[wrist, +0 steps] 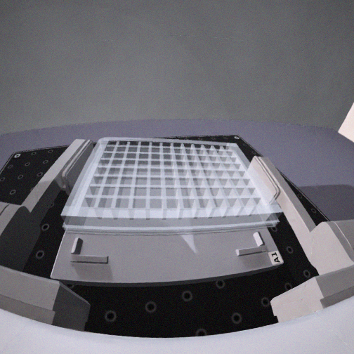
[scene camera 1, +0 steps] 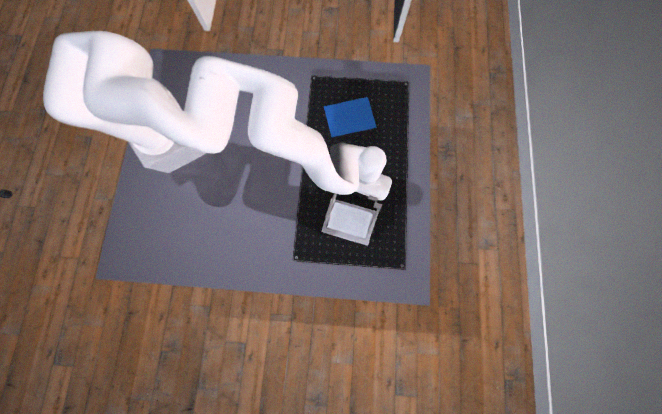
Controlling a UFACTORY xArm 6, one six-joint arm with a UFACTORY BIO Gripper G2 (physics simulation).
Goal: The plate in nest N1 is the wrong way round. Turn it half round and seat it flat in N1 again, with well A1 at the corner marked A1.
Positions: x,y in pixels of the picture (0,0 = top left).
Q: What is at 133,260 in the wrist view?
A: A grey nest.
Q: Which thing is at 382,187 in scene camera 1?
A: My gripper.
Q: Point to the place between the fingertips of my gripper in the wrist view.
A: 174,155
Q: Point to a clear well plate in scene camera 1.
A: At 350,220
